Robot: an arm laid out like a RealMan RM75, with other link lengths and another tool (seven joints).
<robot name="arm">
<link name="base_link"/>
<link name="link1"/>
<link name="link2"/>
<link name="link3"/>
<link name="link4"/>
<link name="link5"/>
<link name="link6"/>
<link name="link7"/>
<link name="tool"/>
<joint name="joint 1" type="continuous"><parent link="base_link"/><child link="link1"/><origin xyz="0 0 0.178"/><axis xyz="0 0 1"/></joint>
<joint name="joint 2" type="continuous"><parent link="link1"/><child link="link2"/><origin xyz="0 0 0"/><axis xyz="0 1 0"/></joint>
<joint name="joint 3" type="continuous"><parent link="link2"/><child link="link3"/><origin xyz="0 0 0.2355"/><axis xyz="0 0 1"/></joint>
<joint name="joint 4" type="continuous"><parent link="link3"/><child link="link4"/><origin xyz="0 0 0"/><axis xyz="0 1 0"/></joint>
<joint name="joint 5" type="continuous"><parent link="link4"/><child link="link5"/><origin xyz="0 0 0.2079"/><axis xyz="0 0 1"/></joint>
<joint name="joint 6" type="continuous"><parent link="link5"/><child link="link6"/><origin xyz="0 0 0"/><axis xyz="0 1 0"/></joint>
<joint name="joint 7" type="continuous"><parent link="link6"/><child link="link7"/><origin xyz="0 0 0.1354"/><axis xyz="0 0 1"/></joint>
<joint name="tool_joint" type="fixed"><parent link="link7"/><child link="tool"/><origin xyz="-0.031 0.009 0.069" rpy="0 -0.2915 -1.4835"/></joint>
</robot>
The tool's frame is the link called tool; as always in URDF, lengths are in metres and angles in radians. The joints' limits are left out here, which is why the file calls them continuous.
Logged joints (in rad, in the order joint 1, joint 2, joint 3, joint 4, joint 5, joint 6, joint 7), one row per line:
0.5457 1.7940 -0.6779 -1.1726 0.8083 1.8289 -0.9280
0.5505 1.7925 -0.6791 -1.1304 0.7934 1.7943 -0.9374
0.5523 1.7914 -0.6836 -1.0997 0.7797 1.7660 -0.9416
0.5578 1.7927 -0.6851 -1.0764 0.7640 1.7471 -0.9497
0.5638 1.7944 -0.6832 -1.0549 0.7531 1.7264 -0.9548
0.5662 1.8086 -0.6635 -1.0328 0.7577 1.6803 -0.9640
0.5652 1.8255 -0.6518 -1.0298 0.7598 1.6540 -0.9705
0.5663 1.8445 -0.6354 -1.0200 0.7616 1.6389 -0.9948
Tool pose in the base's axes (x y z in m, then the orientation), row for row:
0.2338 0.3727 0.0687 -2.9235 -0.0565 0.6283
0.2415 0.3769 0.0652 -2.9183 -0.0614 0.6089
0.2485 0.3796 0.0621 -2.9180 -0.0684 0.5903
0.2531 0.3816 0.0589 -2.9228 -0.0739 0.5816
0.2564 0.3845 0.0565 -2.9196 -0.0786 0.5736
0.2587 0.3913 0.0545 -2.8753 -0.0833 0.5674
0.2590 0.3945 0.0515 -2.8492 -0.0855 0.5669
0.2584 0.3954 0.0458 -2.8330 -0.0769 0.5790
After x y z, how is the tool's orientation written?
As angles about the fixed x, y, z axes (roll, pitch, yaw), in radians.
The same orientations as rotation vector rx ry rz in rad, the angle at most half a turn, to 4 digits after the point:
-2.7712 -0.9099 0.0203
-2.7734 -0.8820 0.0125
-2.7789 -0.8566 -0.0002
-2.7853 -0.8459 -0.0114
-2.7842 -0.8344 -0.0180
-2.7440 -0.8167 -0.0072
-2.7190 -0.8106 0.0003
-2.7017 -0.8224 0.0213

